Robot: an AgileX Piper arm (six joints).
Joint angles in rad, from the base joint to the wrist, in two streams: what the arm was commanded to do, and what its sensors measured. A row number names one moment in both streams.
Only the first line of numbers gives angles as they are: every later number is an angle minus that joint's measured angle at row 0.
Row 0, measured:
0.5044, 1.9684, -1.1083, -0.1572, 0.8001, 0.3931
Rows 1 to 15, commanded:
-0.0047, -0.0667, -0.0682, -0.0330, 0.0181, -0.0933
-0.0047, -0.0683, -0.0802, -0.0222, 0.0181, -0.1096
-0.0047, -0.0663, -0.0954, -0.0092, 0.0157, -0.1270
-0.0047, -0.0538, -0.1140, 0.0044, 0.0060, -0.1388
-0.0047, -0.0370, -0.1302, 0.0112, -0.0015, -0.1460
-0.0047, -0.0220, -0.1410, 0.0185, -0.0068, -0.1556
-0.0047, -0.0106, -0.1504, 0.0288, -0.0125, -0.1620
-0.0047, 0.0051, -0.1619, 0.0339, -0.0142, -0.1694
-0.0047, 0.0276, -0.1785, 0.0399, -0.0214, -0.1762
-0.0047, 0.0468, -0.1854, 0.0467, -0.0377, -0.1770
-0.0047, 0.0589, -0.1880, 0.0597, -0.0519, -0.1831
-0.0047, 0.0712, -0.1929, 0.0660, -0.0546, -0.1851
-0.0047, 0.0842, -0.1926, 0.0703, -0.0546, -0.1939
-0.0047, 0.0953, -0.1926, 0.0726, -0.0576, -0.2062
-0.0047, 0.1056, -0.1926, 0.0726, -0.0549, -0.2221
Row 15, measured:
0.0000, 0.0714, -0.1847, 0.0616, -0.0444, -0.1769
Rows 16 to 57, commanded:
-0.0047, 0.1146, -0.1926, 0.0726, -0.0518, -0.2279
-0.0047, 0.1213, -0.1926, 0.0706, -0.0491, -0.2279
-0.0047, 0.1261, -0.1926, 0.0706, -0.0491, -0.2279
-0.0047, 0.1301, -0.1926, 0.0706, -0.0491, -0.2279
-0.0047, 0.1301, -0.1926, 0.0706, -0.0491, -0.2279
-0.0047, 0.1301, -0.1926, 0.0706, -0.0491, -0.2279
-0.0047, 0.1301, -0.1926, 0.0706, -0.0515, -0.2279
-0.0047, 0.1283, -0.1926, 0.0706, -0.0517, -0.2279
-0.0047, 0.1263, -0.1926, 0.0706, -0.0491, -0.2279
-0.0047, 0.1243, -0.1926, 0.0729, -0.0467, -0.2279
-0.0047, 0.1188, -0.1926, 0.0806, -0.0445, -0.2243
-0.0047, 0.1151, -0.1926, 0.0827, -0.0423, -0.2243
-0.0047, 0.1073, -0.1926, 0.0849, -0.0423, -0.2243
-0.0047, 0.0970, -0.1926, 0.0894, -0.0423, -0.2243
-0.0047, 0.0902, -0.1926, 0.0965, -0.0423, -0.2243
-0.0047, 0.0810, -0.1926, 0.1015, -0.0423, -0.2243
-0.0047, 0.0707, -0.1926, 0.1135, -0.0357, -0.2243
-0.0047, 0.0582, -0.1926, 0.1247, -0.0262, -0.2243
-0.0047, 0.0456, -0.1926, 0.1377, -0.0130, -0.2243
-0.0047, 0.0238, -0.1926, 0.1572, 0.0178, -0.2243
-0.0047, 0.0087, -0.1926, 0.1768, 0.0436, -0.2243
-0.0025, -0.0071, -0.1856, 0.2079, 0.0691, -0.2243
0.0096, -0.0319, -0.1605, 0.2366, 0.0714, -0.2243
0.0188, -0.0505, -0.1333, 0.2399, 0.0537, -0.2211
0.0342, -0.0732, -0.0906, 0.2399, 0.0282, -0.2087
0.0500, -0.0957, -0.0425, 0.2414, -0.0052, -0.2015
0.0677, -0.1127, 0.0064, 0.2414, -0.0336, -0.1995
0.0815, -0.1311, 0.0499, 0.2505, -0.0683, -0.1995
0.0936, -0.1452, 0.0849, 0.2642, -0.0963, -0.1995
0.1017, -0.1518, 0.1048, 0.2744, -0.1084, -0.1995
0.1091, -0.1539, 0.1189, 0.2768, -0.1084, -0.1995
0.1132, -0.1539, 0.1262, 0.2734, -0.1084, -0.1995
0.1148, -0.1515, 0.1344, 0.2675, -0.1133, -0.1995
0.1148, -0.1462, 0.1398, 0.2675, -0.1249, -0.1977
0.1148, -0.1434, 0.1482, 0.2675, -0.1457, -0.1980
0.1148, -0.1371, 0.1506, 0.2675, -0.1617, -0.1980
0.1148, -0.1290, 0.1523, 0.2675, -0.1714, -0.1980
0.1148, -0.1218, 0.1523, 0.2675, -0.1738, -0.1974
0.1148, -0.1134, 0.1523, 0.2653, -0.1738, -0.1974
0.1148, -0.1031, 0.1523, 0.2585, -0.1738, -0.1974
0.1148, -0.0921, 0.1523, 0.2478, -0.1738, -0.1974
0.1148, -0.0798, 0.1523, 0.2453, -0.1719, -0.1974
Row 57, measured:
0.1135, -0.1116, 0.1478, 0.2700, -0.1625, -0.1988
